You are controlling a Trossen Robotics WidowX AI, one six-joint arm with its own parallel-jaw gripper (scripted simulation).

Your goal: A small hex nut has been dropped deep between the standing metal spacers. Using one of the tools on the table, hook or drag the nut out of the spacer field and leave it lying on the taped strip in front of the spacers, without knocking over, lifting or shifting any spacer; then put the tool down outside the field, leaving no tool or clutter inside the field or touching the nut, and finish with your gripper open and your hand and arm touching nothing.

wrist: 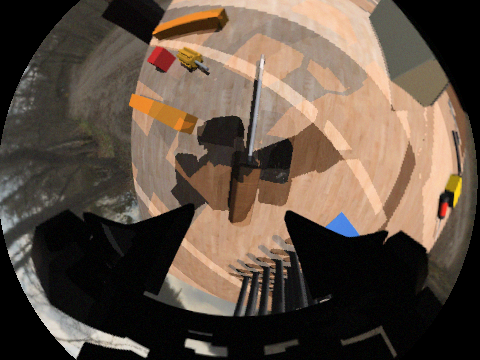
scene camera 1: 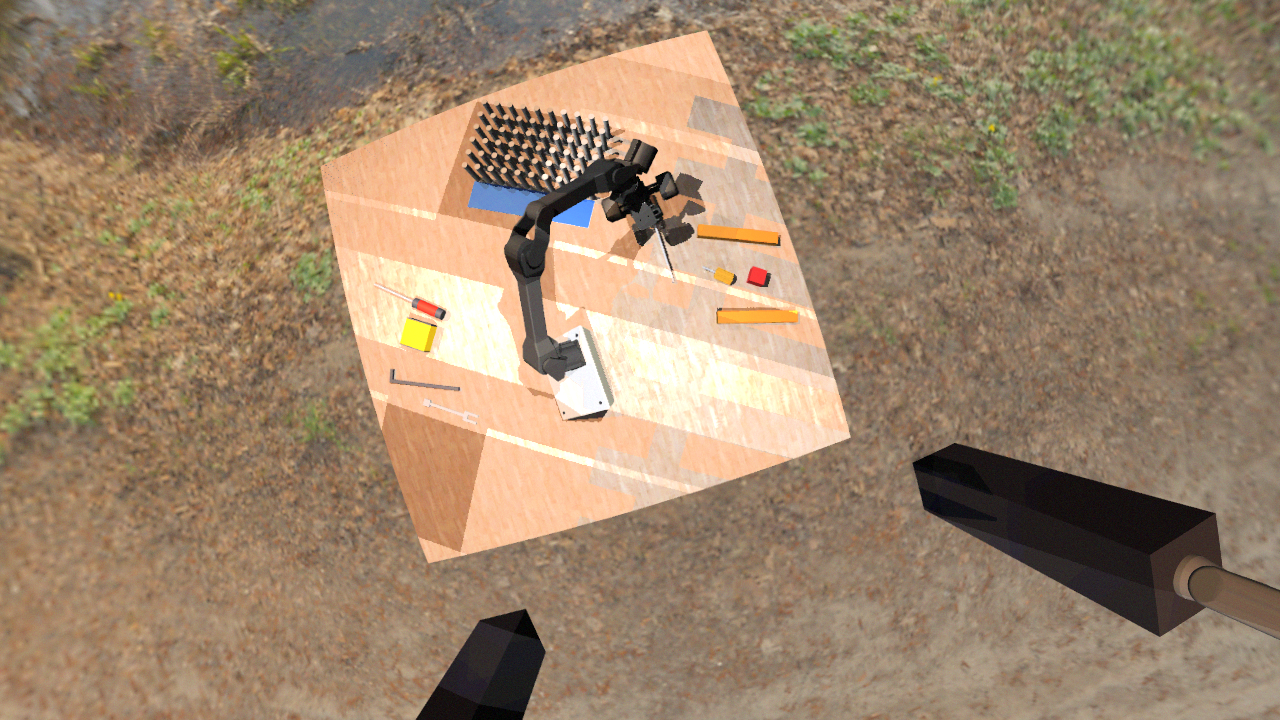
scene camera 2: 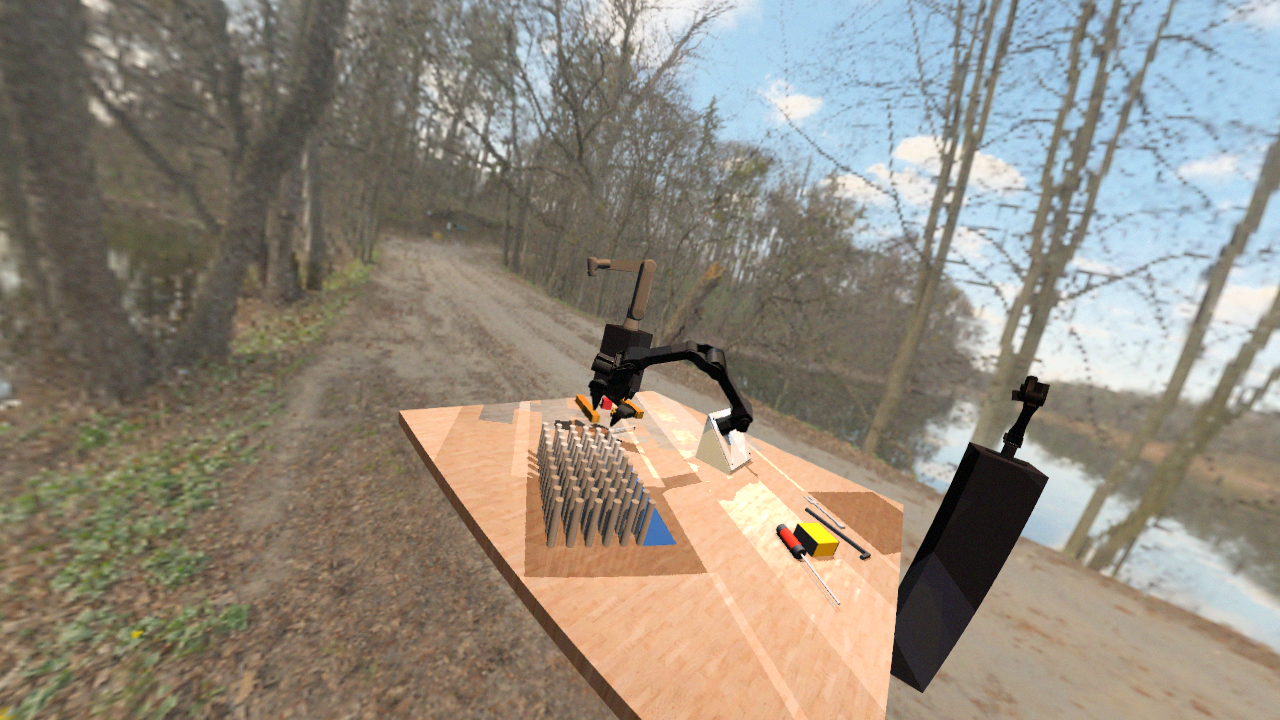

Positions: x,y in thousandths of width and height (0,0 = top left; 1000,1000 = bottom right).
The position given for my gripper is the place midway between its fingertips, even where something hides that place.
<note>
My gripper (scene camera 1: 506,285) is open, holding nothing. Also in view: a blue taped strip (scene camera 1: 379,273).
My gripper shows as well in the wrist view (wrist: 501,590) and in scene camera 2 (scene camera 2: 471,581). The blue taped strip is seen too in scene camera 2 (scene camera 2: 514,742).
</note>
